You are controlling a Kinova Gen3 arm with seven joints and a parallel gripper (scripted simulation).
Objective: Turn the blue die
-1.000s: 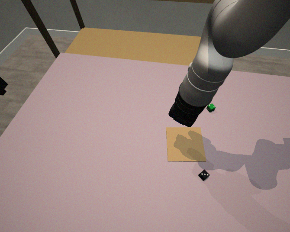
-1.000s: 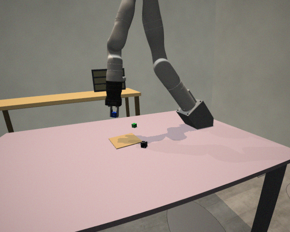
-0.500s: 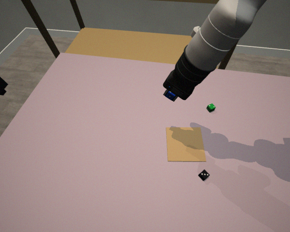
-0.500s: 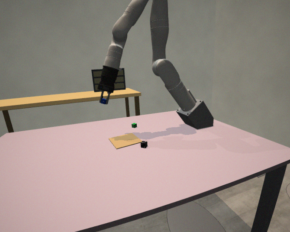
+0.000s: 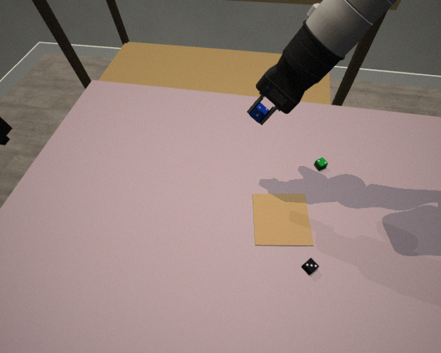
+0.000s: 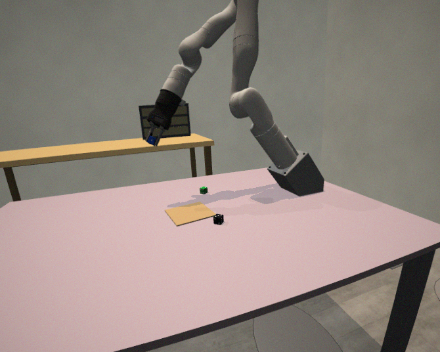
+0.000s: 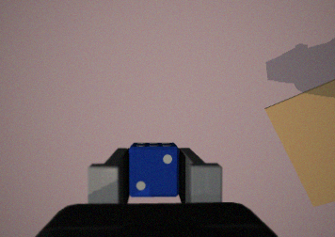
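Now: the tan mat 80 mm behind my hand, 120 mm to the left of it and 250 mm below it. Also, from my hand: blue die (10 mm below); black die (140 mm behind, 230 mm to the left, 240 mm below); green die (190 mm behind, 60 mm to the right, 240 mm below).
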